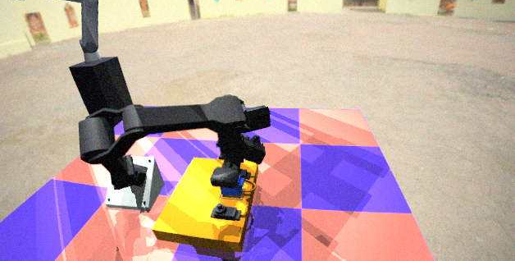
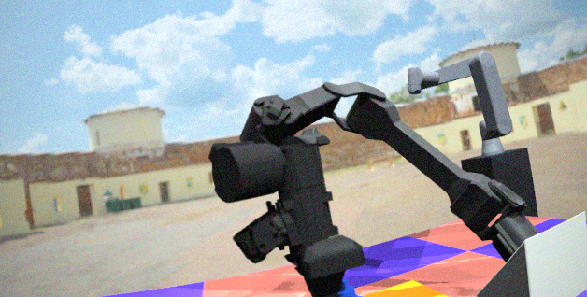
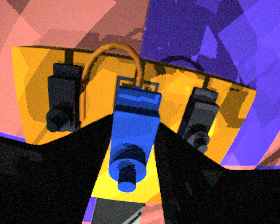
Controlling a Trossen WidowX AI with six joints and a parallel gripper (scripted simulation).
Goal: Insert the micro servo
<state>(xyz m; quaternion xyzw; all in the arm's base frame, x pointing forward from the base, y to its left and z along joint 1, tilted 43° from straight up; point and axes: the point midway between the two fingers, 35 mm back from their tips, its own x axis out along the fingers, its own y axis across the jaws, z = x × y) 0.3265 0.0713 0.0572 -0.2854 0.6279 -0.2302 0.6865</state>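
The yellow deck is 120 mm behind my gripper tip, 10 mm to the right of it and 80 mm below it.
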